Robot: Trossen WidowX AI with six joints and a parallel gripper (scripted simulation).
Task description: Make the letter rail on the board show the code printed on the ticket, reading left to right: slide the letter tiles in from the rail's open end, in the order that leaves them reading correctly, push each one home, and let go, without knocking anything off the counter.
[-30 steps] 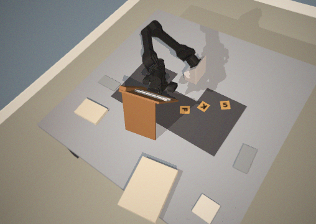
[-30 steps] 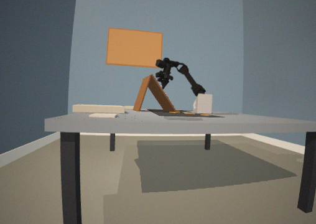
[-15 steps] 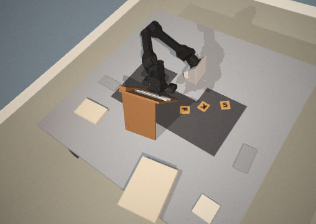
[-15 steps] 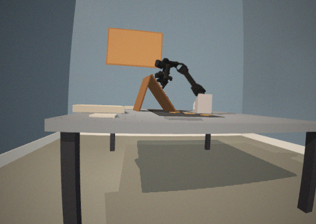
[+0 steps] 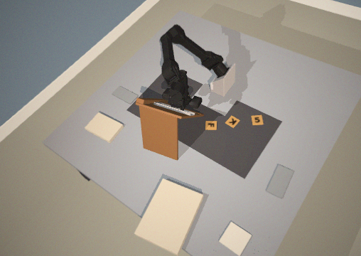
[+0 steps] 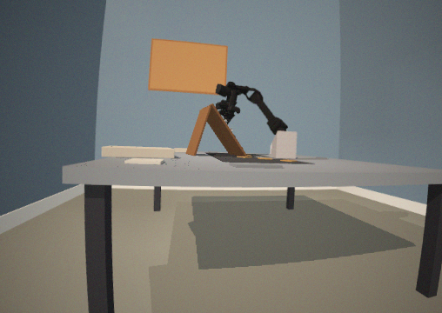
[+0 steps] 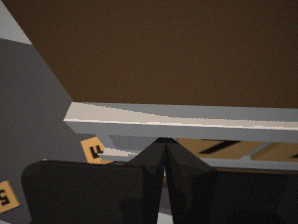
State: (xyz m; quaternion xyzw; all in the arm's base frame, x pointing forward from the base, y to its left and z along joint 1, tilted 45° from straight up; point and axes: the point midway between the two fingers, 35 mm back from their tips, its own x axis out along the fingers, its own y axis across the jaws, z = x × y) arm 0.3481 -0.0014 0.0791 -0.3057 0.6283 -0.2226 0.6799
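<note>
My gripper tip is now 20 cm to the right of the k tile, 17 cm above it and 15 cm past it. From my gripper tip the other things lie so: white ticket: 9 cm below, 6 cm behind, 2 cm to the right; f tile: 17 cm below, 11 cm to the left, 8 cm behind; y tile: 10 cm to the right, 1 cm ahead.
</note>
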